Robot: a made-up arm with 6 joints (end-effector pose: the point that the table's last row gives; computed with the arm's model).
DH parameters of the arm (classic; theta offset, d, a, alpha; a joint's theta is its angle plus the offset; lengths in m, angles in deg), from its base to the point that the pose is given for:
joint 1: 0 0.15 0 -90
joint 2: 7.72 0 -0.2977 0
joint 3: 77.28 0 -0.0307 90
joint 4: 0 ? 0 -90
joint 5: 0 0 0.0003 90
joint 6: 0 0.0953 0 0
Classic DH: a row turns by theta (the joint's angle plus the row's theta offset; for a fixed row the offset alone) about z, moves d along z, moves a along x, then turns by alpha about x.
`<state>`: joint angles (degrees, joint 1 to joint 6).
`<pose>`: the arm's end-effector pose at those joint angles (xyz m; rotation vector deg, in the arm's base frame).
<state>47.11 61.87 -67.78 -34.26 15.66 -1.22</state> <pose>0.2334 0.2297 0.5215 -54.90 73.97 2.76</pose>
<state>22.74 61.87 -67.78 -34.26 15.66 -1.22</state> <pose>0.3074 0.1130 0.5215 -38.22 84.26 -16.11</pose>
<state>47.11 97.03 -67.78 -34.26 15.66 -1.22</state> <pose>0.3383 0.3427 0.2653 -79.16 99.07 -2.72</pose>
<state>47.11 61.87 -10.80 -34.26 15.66 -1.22</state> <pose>0.1527 0.1428 0.1180 -94.49 114.28 -6.76</pose>
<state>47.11 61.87 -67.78 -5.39 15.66 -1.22</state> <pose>0.2250 0.2386 0.5171 -42.29 86.36 29.67</pose>
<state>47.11 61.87 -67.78 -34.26 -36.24 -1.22</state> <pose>0.1810 0.2412 0.5853 -44.17 25.86 24.08</pose>
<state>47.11 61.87 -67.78 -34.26 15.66 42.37</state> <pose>0.2334 0.2297 0.5215 -24.06 91.12 36.33</pose>
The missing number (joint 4, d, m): 0.349
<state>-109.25 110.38 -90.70 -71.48 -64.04 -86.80</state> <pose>-0.0992 -0.5300 0.3695 84.21 -63.67 121.86</pose>
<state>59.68 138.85 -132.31 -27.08 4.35 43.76</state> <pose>0.3528 0.5964 0.3261 -35.44 94.46 55.40</pose>
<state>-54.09 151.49 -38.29 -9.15 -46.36 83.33</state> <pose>0.1510 -0.1899 -0.1694 138.59 65.45 16.20</pose>
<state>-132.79 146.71 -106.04 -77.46 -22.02 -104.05</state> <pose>-0.4137 -0.4978 0.0546 62.83 -108.61 49.86</pose>
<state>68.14 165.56 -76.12 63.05 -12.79 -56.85</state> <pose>0.1581 0.3443 -0.2512 -83.73 141.07 -3.22</pose>
